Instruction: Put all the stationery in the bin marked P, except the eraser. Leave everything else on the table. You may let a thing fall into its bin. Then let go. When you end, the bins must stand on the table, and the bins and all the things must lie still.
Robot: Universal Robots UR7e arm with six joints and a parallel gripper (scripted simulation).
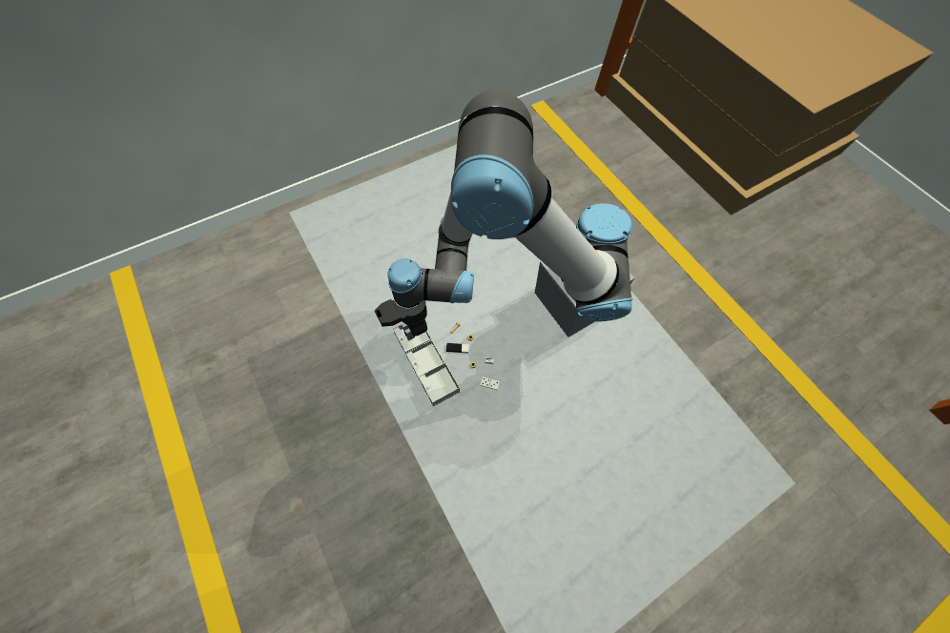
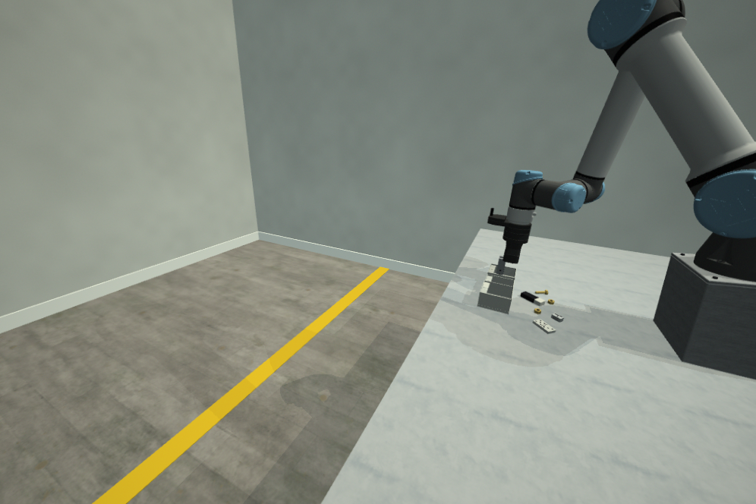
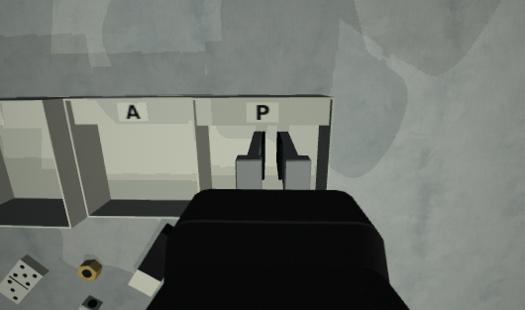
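My hand is 90 mm to the right of the bin, 20 mm past it and 10 mm above it. Round my hand: grey pencil sharpener: 190 mm behind, 140 mm to the left, 30 mm below; then black-and-white eraser: 130 mm behind, 80 mm to the left, 30 mm below; then brass bolt: 140 mm behind, 30 mm below, 10 mm to the left.
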